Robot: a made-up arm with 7 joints.
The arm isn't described. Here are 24 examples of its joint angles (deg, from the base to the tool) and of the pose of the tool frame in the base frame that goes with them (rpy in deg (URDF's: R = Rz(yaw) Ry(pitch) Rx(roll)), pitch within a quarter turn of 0, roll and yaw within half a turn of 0; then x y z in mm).
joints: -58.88 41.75 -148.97 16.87 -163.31 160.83 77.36
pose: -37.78 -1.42 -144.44 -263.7 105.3 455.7
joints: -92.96 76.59 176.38 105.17 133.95 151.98 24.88
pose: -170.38 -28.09 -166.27 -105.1 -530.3 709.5
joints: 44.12 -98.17 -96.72 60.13 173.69 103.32 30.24
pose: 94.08 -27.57 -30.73 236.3 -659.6 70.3
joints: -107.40 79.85 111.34 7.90 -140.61 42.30 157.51
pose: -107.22 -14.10 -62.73 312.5 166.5 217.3
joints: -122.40 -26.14 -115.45 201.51 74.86 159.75 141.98
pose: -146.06 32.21 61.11 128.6 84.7 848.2
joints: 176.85 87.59 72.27 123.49 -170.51 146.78 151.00
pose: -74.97 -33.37 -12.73 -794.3 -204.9 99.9
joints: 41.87 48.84 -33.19 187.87 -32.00 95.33 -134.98
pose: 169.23 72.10 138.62 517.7 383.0 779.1
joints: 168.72 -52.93 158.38 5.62 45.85 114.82 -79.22
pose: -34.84 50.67 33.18 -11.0 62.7 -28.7
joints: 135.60 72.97 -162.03 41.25 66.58 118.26 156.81
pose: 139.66 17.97 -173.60 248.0 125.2 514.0
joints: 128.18 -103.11 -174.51 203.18 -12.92 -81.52 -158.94
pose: -7.45 1.19 -34.23 405.7 -512.8 325.1
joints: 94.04 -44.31 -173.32 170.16 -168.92 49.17 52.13
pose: 11.30 -8.42 -22.75 48.9 -705.4 835.7
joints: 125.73 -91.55 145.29 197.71 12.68 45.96 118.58
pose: -119.28 2.30 -154.15 622.4 -669.2 304.4
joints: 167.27 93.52 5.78 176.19 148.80 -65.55 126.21
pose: 152.25 11.09 -134.17 -720.3 230.2 -5.3
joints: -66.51 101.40 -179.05 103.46 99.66 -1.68 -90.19
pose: 3.68 24.32 -55.87 349.7 -583.7 657.0
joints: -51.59 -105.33 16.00 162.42 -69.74 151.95 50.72
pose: -74.87 17.12 -165.05 -540.2 534.7 138.8
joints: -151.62 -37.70 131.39 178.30 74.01 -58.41 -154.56
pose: 6.32 -27.20 68.55 341.4 126.7 890.3
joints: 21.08 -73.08 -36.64 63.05 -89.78 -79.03 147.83
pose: -22.86 -43.54 -60.37 -57.7 -195.3 680.2
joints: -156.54 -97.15 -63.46 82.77 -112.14 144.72 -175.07
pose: -160.34 -23.83 -83.21 224.0 647.2 212.0
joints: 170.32 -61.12 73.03 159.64 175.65 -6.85 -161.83
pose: 55.63 -11.12 56.38 670.5 -375.5 671.1
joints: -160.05 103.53 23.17 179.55 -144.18 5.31 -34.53
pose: 116.35 64.12 -50.49 -829.0 -365.4 -62.3
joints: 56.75 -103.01 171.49 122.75 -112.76 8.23 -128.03
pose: -152.38 -2.54 119.20 -329.6 -489.8 -508.4
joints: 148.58 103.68 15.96 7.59 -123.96 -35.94 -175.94
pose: 51.94 30.01 8.34 56.6 -224.2 95.2
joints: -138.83 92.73 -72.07 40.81 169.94 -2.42 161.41
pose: 101.76 43.90 176.26 -215.9 382.1 55.6
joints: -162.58 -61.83 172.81 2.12 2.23 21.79 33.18
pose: 103.06 47.72 -66.12 -94.8 -62.7 -153.7
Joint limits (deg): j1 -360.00..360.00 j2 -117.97..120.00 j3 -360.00..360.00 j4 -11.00..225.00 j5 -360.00..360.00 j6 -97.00..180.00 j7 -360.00..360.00
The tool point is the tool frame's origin. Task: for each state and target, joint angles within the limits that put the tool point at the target. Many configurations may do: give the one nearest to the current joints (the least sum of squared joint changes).
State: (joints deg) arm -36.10 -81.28 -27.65 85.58 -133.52 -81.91 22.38
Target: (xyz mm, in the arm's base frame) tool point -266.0 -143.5 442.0
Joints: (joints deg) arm -30.93 -91.34 -53.73 57.18 -148.06 -87.97 22.38
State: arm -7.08 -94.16 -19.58 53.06 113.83 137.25 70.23
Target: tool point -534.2 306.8 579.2
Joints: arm -21.84 -104.92 -4.79 83.84 122.37 127.61 70.23
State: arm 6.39 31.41 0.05 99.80 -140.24 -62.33 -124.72
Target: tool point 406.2 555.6 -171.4
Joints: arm 36.44 74.17 10.48 111.49 -131.81 -32.36 -124.72
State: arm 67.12 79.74 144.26 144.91 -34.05 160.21 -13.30
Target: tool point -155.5 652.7 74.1
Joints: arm 79.86 111.41 128.65 137.10 -35.24 173.33 -13.30
